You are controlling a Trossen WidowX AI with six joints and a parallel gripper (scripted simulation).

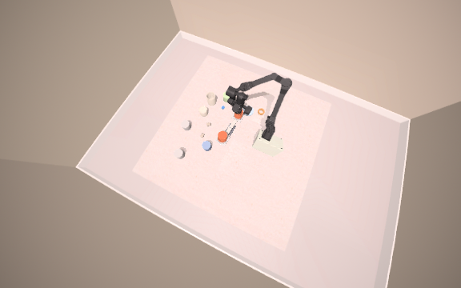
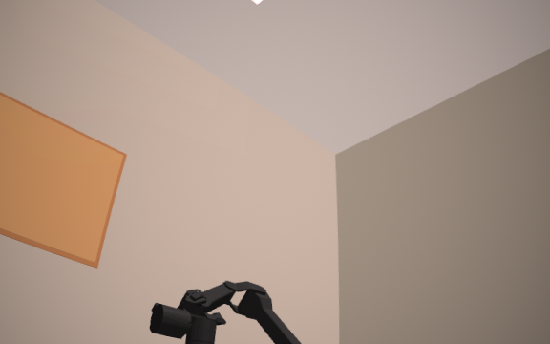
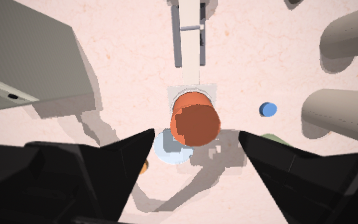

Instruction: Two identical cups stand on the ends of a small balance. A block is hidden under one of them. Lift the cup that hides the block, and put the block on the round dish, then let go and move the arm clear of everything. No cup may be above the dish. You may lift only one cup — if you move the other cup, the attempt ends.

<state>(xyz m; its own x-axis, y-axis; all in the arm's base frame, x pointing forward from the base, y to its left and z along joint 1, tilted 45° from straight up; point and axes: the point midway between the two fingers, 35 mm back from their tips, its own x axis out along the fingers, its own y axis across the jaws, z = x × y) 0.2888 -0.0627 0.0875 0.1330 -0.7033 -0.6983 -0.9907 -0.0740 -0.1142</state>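
Now: the grey block 8 cm below my gripper tip. Also, from my gripper tip: blue disc: 17 cm ahead, 1 cm to the right, 12 cm below; then balance: 13 cm to the left, 10 cm below; then pale blue round dish: 4 cm behind, 10 cm to the right, 12 cm below.
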